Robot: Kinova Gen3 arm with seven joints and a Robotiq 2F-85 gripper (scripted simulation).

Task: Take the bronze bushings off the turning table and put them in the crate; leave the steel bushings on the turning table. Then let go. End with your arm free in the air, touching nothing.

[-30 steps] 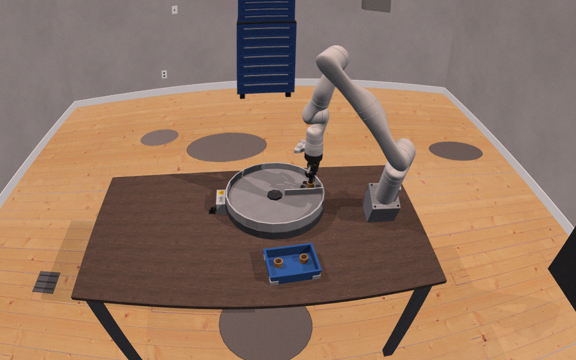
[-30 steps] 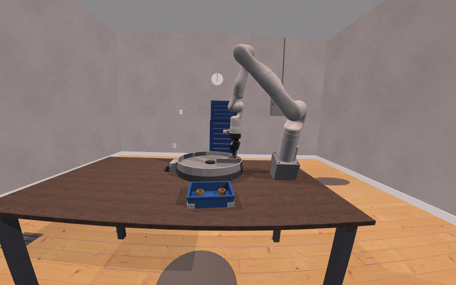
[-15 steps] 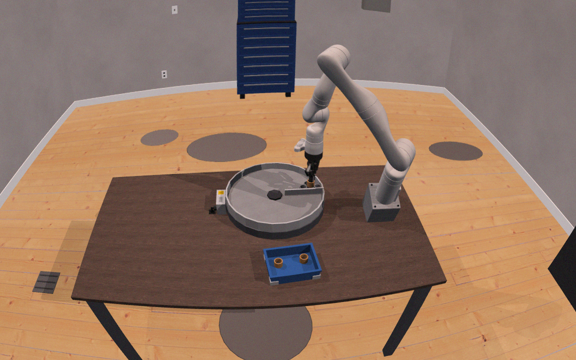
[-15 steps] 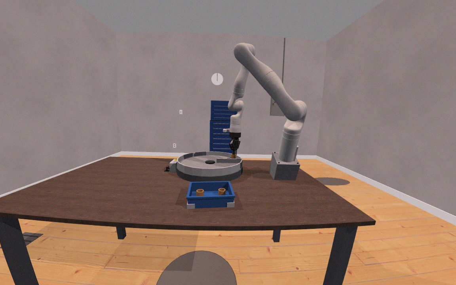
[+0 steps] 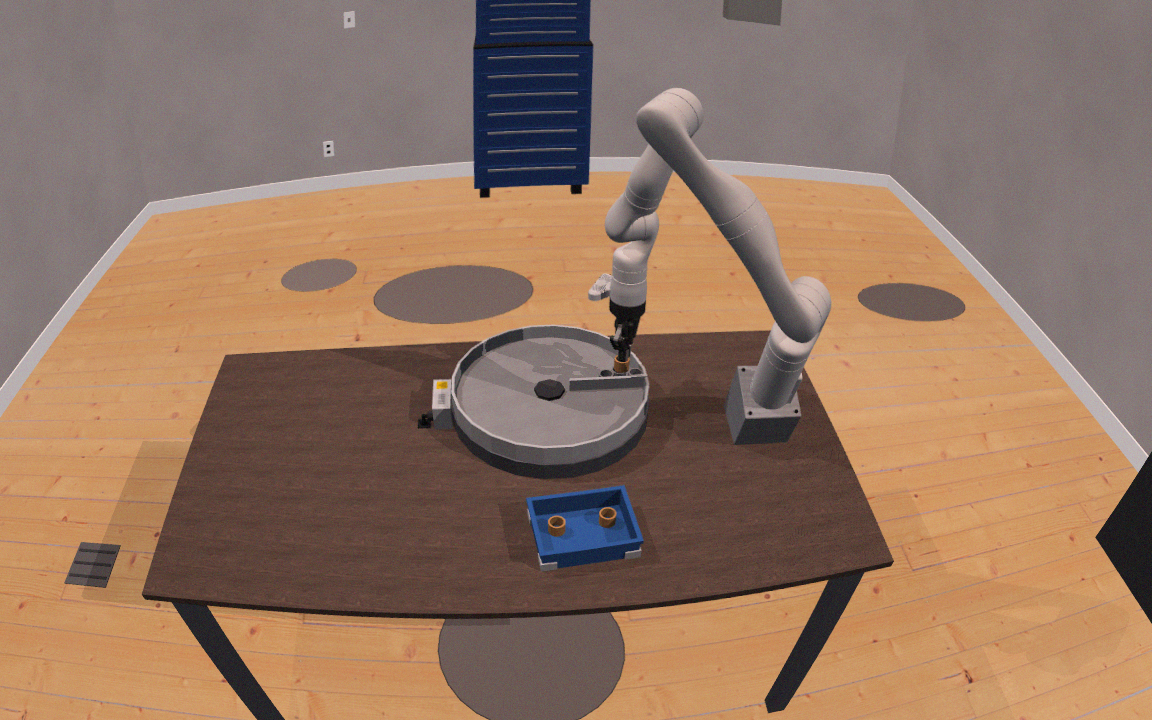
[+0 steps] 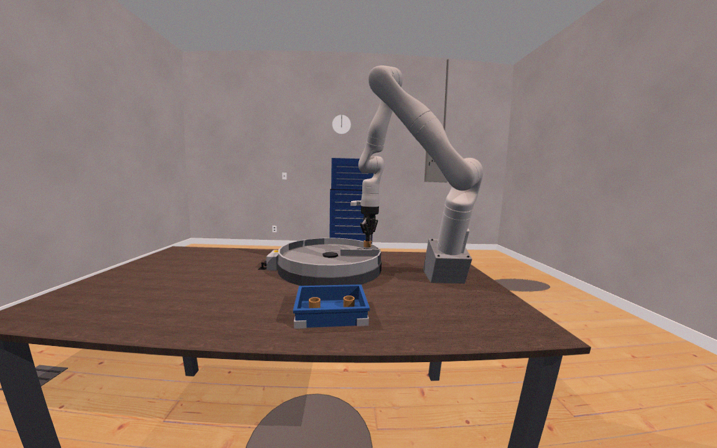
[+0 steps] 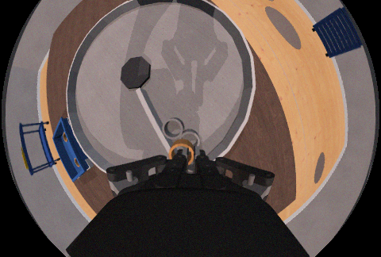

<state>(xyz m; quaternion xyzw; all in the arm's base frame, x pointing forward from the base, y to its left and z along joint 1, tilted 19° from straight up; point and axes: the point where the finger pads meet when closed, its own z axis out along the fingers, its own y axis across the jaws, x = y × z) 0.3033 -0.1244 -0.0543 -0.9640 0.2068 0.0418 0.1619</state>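
Right now the blue crate is 42 cm to the left of my hand, 10 cm below it and 9 cm ahead of it. From my hand the other things lie so: round grey turning table 16 cm ahead, 7 cm below, 5 cm to the left.
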